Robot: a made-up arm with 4 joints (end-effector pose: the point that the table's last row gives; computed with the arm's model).
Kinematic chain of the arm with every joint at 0, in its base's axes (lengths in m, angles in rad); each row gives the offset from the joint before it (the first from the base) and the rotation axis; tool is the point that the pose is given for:
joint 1: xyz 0 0 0.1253 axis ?
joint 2: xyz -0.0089 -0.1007 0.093 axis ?
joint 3: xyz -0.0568 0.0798 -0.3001 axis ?
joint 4: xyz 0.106 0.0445 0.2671 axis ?
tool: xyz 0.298 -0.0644 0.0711
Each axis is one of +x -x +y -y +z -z.
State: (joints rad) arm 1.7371 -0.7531 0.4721 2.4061
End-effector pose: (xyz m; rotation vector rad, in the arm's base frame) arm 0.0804 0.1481 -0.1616 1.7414 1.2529 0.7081
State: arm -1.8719 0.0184 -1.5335 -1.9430
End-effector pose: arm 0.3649 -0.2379 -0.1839 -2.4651 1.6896 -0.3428
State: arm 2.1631 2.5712 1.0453 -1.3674
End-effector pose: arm -0.0194 0.2065 0.3233 0.5229 1.3007 1.5353
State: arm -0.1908 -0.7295 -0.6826 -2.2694
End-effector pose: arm -0.3184 0.1026 0.0334 0.9826 -0.7507 -2.7920
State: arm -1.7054 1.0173 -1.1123 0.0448
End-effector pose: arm -0.2821 -0.2154 -0.0804 -0.4694 -2.4941 1.3618
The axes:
joint 1: +y
joint 2: +z
joint 3: +y
joint 4: +z

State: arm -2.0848 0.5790 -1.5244 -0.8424
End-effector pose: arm 0.0677 -0.4281 -0.1260 -0.9189 2.6251 -1.0141
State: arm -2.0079 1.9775 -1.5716 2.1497
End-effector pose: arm 0.2873 -0.6253 0.0076 1.2084 0.2087 -0.6130
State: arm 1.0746 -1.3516 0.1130 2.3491
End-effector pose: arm 0.2844 0.0561 -0.1156 0.6334 0.9474 0.8324
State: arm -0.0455 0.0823 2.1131 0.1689
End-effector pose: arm 0.0362 0.0116 -0.6071 0.0874 2.0693 0.1505
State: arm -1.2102 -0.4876 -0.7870 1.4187
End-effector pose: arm -0.1526 0.3285 0.2416 -1.1656 -1.5419 0.3859
